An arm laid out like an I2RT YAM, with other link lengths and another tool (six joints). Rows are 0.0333 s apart.
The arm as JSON. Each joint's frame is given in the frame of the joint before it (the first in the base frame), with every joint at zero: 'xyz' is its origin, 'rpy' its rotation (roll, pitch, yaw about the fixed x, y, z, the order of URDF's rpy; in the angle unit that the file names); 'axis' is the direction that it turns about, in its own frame. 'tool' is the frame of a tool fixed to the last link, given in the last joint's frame.
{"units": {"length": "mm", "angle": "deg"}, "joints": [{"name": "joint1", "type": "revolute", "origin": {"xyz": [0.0, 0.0, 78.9], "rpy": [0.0, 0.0, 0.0]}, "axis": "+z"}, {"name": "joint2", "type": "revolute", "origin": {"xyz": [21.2, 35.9, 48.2], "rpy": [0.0, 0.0, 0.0]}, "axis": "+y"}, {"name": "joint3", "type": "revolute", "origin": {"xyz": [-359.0, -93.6, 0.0], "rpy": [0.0, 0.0, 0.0]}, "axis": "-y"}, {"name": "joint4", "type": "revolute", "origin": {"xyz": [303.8, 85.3, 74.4], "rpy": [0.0, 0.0, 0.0]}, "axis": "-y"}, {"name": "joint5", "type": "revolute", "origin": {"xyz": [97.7, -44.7, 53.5], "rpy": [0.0, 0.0, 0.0]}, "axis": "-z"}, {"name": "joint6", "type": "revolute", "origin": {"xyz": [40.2, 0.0, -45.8], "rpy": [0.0, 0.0, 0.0]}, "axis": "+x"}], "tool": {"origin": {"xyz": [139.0, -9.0, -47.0], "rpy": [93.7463, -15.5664, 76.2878]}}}
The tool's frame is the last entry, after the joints.
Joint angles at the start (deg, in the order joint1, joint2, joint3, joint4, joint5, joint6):
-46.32 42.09 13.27 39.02 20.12 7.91
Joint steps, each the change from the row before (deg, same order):
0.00 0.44 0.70 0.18 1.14 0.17
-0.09 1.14 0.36 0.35 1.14 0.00
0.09 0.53 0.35 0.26 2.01 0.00
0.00 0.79 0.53 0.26 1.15 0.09
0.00 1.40 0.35 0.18 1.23 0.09
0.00 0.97 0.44 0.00 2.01 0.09
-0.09 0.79 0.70 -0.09 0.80 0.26
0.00 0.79 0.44 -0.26 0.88 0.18
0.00 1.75 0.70 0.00 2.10 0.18
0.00 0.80 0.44 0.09 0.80 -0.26
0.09 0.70 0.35 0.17 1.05 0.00
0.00 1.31 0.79 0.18 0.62 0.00
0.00 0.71 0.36 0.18 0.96 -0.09
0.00 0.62 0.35 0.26 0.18 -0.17
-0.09 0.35 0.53 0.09 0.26 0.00
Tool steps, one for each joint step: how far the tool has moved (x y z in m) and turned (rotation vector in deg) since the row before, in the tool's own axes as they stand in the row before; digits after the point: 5 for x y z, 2 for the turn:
0.00051 0.00551 0.00278 -0.74 -0.87 0.51
-0.00234 -0.00028 0.00397 -0.18 -1.28 -0.14
-0.00334 0.00326 0.00272 -0.81 -1.73 0.24
-0.00056 0.00229 0.00325 -0.44 -1.05 0.19
-0.00262 -0.00291 0.00427 0.14 -1.44 -0.33
-0.00414 0.00050 0.00387 -0.43 -2.02 -0.06
0.00049 0.00179 0.00336 -0.19 -0.87 0.21
-0.00118 -0.00106 0.00279 0.08 -1.02 -0.15
-0.00345 -0.00206 0.00588 -0.15 -2.28 -0.34
-0.00039 0.00018 0.00281 -0.22 -0.82 -0.37
-0.00068 0.00031 0.00232 -0.27 -0.94 -0.03
0.00218 -0.00033 0.00416 -0.05 -0.68 -0.19
-0.00082 0.00041 0.00255 -0.31 -0.93 -0.12
0.00151 0.00013 0.00189 -0.11 -0.17 -0.16
0.00187 0.00276 0.00184 -0.30 -0.23 0.23

